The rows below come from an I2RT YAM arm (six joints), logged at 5 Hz.
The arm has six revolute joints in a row. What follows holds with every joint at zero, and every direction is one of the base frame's. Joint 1 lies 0.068 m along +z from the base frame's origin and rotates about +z. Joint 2 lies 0.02 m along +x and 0.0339 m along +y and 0.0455 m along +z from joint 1 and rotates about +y. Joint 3 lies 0.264 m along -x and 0.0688 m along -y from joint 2 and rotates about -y. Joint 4 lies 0.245 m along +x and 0.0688 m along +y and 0.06 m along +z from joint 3 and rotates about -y. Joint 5 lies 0.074 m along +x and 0.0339 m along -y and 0.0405 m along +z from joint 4 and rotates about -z. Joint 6 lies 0.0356 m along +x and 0.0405 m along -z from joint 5 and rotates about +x. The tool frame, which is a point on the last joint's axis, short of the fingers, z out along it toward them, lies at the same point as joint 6; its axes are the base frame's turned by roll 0, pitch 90 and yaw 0 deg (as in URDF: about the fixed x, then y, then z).
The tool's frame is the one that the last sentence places.
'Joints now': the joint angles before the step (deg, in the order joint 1, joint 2, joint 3, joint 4, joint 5, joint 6). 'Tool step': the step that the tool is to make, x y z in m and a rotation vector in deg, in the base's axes. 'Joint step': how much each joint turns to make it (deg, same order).
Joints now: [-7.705 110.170 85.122 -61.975 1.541 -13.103]
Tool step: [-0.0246 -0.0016 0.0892 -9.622 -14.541 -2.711]
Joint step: [0.003 -12.840 2.946 -0.180 7.935 1.248]
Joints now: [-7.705 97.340 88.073 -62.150 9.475 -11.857]
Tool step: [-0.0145 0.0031 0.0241 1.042 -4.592 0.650]
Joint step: [0.007 -4.450 -0.002 -0.034 -1.768 -0.016]
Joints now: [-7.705 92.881 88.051 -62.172 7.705 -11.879]
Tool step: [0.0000 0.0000 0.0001 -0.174 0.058 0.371]
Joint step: [0.002 -0.005 0.013 0.003 0.022 -0.413]
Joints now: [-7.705 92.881 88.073 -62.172 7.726 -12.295]
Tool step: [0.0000 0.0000 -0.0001 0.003 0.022 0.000]
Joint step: [0.000 0.006 -0.013 -0.003 0.000 0.000]
